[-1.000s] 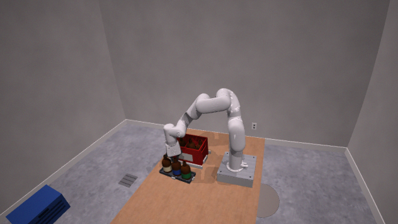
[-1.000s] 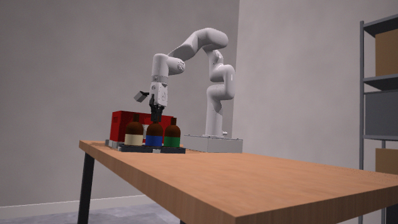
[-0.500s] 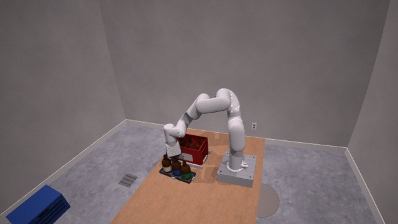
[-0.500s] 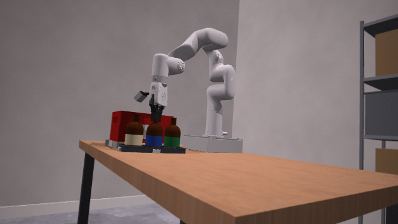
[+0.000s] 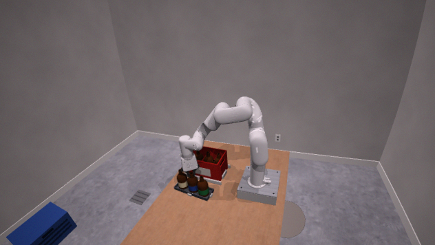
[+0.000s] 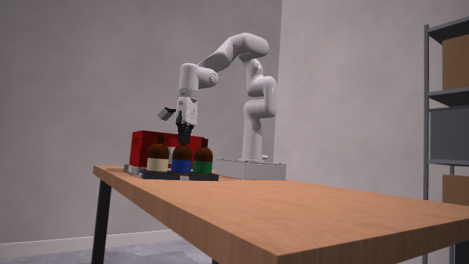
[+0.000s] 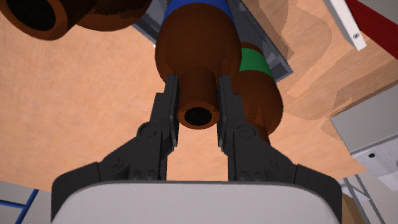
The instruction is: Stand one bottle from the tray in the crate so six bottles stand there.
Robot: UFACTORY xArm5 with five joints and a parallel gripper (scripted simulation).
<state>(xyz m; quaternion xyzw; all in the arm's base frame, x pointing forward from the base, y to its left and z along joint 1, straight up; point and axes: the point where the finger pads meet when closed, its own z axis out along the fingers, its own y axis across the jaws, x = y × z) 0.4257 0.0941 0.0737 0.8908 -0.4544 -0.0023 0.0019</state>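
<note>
Now: hand 14 cm above the dark tray. The rest, counted from my hand: red crate 2 cm behind, 21 cm to the right, 7 cm below.
</note>
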